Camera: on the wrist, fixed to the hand. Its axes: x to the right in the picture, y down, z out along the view.
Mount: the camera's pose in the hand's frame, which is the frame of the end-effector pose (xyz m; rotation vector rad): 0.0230 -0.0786 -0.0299 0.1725 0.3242 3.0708
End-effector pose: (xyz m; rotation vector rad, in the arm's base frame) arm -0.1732 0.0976 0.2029 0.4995 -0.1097 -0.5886
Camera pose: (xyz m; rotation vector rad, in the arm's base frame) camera -0.1867 0.0410 0.1380 0.0917 -0.4303 2.4949
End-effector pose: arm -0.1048 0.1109 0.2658 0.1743 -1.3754 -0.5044
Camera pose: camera -0.0924 0.0264 0.2484 -1.4679 -0.0779 2.0422
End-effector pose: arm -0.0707 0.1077 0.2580 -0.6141 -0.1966 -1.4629
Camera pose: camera -0.1507 0.0738 0.2653 0.0299 0.6873 1.4565
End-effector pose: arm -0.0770 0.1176 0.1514 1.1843 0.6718 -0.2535
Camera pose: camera -0.1102 0.1189 0.0708 1.1298 -1.3831 2.4076
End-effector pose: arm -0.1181 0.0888 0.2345 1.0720 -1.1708 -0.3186
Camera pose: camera -0.0590 0.0488 0.1845 -1.2800 -1.1947 2.1420
